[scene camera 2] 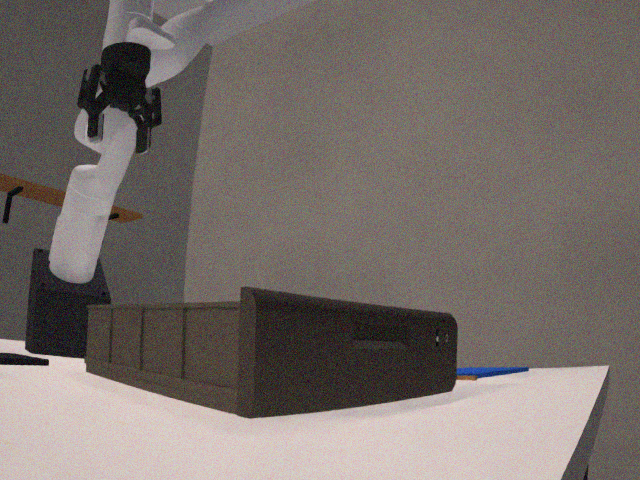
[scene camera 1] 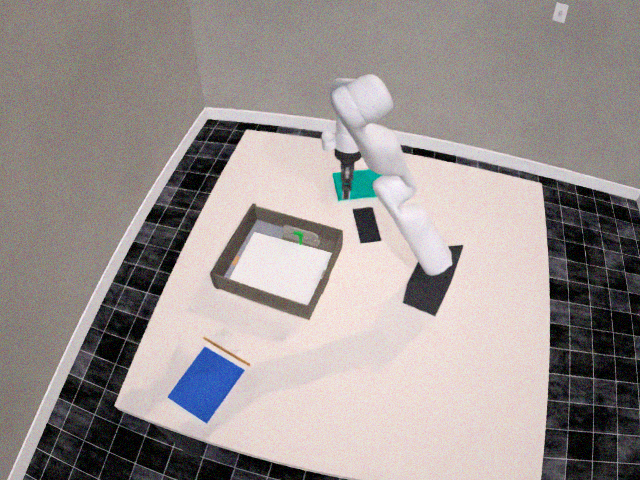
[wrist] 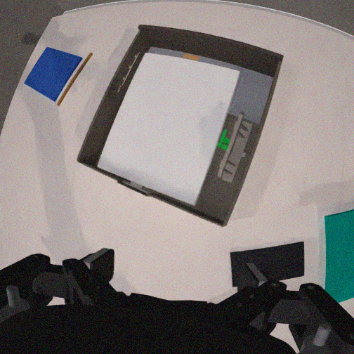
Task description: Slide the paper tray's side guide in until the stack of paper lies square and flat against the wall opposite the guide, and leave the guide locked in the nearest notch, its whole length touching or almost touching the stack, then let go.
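Where they show: gripper, between the fingertips: [scene camera 2: 119, 147] [scene camera 1: 346, 189]; arm's base, origin of its link: [scene camera 2: 71, 270] [scene camera 1: 437, 264].
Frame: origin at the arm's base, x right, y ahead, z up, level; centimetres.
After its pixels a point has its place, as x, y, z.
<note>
The dark paper tray [scene camera 1: 263, 300] @(-1.7, 52.1, -13.3) [scene camera 2: 351, 361] @(23.5, 61.2, -12.0) [wrist: 109, 107] stands on the table. The white paper stack [scene camera 1: 281, 266] @(10.2, 46.6, -12.3) [wrist: 170, 120] lies inside; in the wrist view its left edge runs along the left wall. The grey side guide [scene camera 1: 311, 238] @(19.8, 36.9, -10.7) [wrist: 236, 152], with a green tab [scene camera 1: 298, 236] @(21.9, 41.1, -12.0) [wrist: 224, 140], stands at the stack's right side, roughly parallel to it. A narrow dark strip shows between them; contact and notch cannot be told. My gripper [scene camera 1: 346, 196] @(17.5, 26.4, 14.0) [scene camera 2: 118, 143] @(17.5, 26.4, 14.0) [wrist: 175, 271] is open and empty, high above the table and off to the tray's side.
A black rectangle [scene camera 1: 367, 225] @(28.5, 17.6, -15.4) [wrist: 287, 260] and a teal rectangle [scene camera 1: 361, 184] @(47.4, 18.1, -14.4) [wrist: 340, 255] lie on the gripper's side of the tray. A blue rectangle [scene camera 1: 206, 384] @(-29.9, 69.2, -15.4) [scene camera 2: 491, 371] @(-23.5, 73.6, -15.4) [wrist: 53, 75] and a thin brown stick [scene camera 1: 227, 351] @(-18.5, 63.1, -15.5) [wrist: 75, 79] lie beyond the opposite side.
</note>
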